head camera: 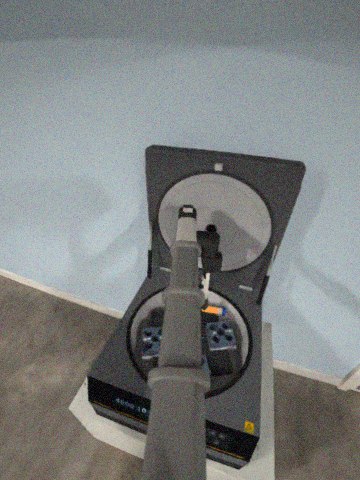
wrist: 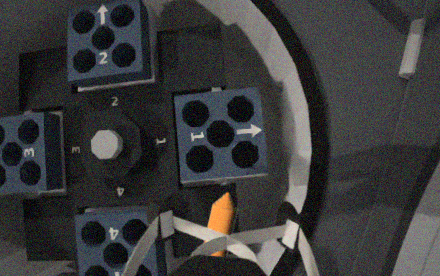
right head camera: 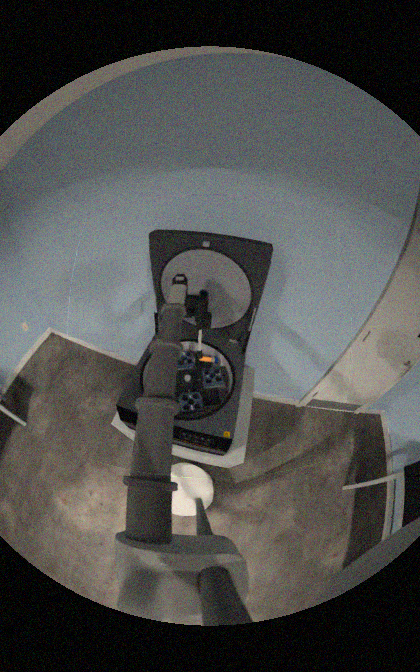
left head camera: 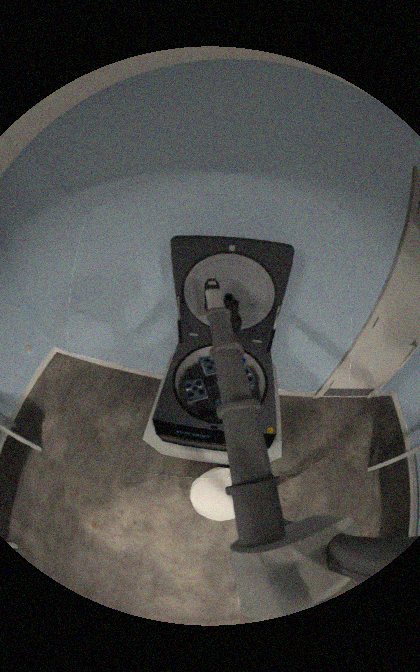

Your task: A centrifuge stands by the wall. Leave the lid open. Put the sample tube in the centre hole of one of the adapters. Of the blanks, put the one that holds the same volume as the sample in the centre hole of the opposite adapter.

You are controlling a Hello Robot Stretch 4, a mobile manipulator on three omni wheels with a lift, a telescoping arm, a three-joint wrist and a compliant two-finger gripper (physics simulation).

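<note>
The dark grey centrifuge stands by the blue wall with its lid raised upright. Four blue five-hole adapters show in the wrist view: adapter 1, adapter 2, adapter 3 and adapter 4, all with empty holes. An orange tube with a blue cap lies on its side in the bowl, between adapters 1 and 4. My gripper is open, low over the tube, one finger on each side of it.
The centrifuge sits on a white pedestal against the wall. The rotor hub is in the middle of the adapters. Lid struts stand at the hinge. A pale shelf unit is at the right.
</note>
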